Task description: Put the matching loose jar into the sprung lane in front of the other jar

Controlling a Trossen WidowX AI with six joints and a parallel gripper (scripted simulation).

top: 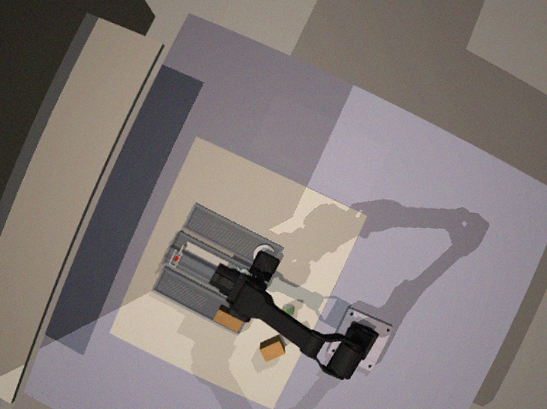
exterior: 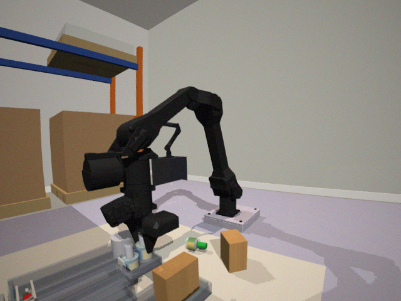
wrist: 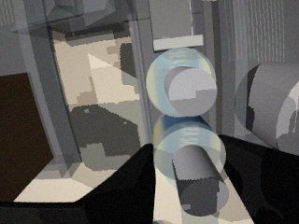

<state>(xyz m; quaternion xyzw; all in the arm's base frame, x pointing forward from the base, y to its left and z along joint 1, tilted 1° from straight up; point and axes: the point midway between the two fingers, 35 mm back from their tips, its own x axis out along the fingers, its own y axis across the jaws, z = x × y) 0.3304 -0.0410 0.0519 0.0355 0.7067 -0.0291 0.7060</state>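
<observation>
Right now the grey cylinder is 80 mm to the right of my gripper tip and 10 mm below it. Round my gripper tip: red mark: 220 mm ahead, 30 mm above, 20 mm to the left.
</observation>
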